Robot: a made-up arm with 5 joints.
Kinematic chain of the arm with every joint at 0, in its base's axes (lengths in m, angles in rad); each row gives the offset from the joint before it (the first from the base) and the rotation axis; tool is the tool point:
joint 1: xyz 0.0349 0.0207 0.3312 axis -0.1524 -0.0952 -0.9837
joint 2: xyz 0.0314 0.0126 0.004 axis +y
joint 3: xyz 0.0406 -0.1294 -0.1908 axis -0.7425 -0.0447 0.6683
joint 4: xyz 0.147 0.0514 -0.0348 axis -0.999 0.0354 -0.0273
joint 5: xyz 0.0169 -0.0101 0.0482 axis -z
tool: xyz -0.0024 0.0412 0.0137
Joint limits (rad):
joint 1: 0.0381..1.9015
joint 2: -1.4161..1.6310
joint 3: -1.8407..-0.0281
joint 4: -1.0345..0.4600
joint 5: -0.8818..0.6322
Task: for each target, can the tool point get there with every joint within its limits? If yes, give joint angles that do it. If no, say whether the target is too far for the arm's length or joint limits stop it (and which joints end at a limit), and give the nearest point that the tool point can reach.
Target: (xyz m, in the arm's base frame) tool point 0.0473 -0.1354 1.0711
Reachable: no: too far | nearest point -0.0169 -0.1640 0.6100 | short by 0.466 m
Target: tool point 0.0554 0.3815 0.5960
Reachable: no: joint limits stop it (at a limit: joint 1, joint 2, joint 3, joint 4, joint 5) | nearest point -0.0931 0.2872 0.1931 | short by 0.440 m
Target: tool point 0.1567 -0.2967 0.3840
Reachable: yes | joints 0.7453 -0.6650 -0.4910 -0.7346 0.4922
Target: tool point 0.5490 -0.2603 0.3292
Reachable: no: too far | nearest point 0.3796 -0.2378 0.3317 | short by 0.171 m
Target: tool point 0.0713 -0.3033 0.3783
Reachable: yes | joints 0.9699 -0.6567 -0.5505 -0.7975 -0.0474
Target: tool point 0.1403 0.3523 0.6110
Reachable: no: joint limits stop it (at a limit: joint 1, joint 2, joint 3, joint 4) | nearest point 0.2780 -0.0020 0.5220 | short by 0.390 m
